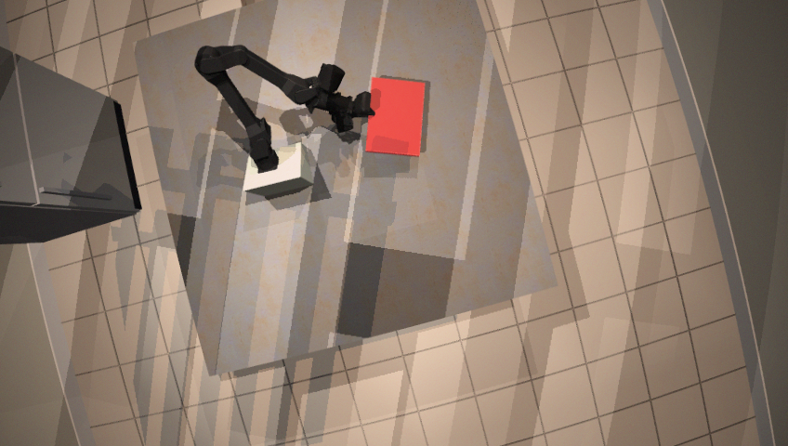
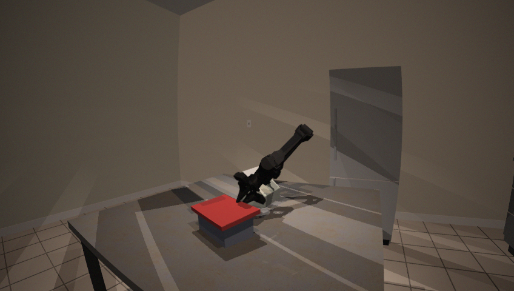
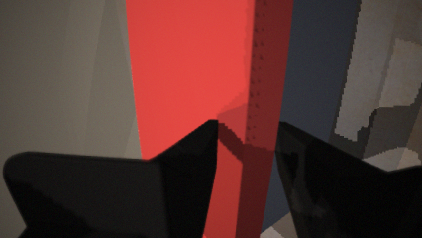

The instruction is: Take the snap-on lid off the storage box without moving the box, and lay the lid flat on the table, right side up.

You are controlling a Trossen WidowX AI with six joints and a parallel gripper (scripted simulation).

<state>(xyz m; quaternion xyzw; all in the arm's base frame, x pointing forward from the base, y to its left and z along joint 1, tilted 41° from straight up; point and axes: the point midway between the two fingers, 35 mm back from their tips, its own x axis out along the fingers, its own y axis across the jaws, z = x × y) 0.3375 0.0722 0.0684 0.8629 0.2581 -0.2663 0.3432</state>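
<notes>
My gripper tip is 7 cm short of the lid and 2 cm to the left of it. The rest, counted from my gripper tip: blue-grey storage box: 7 cm ahead, 2 cm to the right, 6 cm below.
</notes>
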